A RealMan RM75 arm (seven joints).
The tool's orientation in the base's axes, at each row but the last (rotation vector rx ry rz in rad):
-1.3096 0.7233 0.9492
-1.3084 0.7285 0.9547
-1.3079 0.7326 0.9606
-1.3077 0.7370 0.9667
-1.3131 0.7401 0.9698
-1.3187 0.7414 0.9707
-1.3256 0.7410 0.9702
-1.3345 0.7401 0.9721
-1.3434 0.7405 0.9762
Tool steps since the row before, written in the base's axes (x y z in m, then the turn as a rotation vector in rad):
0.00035 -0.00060 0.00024 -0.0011 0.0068 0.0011
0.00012 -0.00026 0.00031 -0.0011 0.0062 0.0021
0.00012 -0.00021 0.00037 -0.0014 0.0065 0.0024
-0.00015 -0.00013 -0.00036 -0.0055 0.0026 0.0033
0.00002 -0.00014 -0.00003 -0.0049 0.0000 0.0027
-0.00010 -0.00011 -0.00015 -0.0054 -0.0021 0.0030
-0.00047 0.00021 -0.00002 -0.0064 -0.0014 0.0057
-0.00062 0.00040 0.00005 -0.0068 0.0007 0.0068
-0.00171 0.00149 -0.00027 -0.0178 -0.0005 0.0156
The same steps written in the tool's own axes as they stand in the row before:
-0.00015 -0.00042 -0.00058 -0.0004 0.0005 0.0070
-0.00026 -0.00025 -0.00022 -0.0013 0.0000 0.0065
-0.00031 -0.00027 -0.00016 -0.0017 0.0001 0.0069
0.00023 0.00030 -0.00017 -0.0049 0.0034 0.0035
0.00001 0.00000 -0.00014 -0.0045 0.0032 0.0008
0.00007 0.00016 -0.00012 -0.0053 0.0036 -0.0012
-0.00016 0.00043 0.00025 -0.0081 0.0032 -0.0001
-0.00026 0.00052 0.00046 -0.0089 0.0030 0.0021
-0.00029 0.00159 0.00161 -0.0217 0.0090 0.0030

